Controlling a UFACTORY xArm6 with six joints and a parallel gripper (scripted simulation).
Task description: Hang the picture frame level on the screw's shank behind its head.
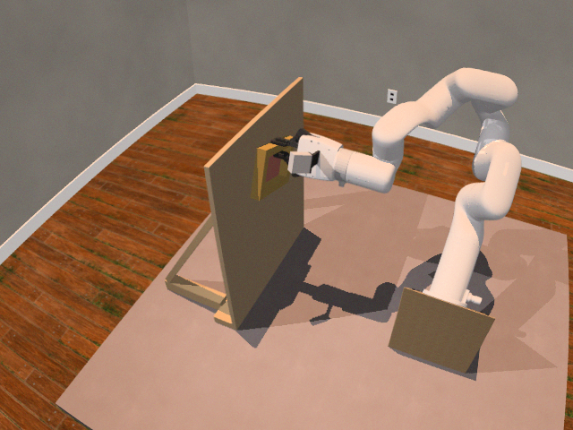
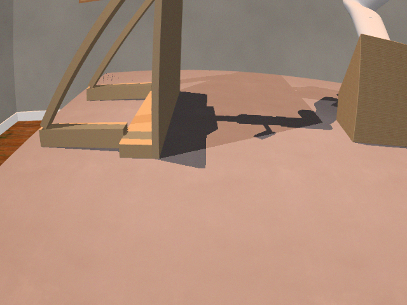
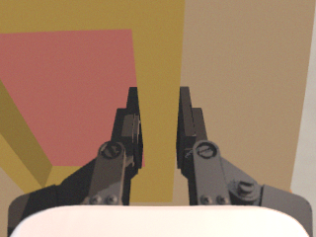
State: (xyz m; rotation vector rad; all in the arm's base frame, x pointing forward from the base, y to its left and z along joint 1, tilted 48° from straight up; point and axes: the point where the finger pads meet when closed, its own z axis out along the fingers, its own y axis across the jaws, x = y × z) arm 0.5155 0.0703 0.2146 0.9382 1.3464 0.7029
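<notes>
The picture frame is 50 mm below my hand, 20 mm ahead of it and 10 mm to the left of it. From my hand the other things lie so: upright wooden board (180 mm below, 40 mm ahead, 10 mm to the left).
</notes>
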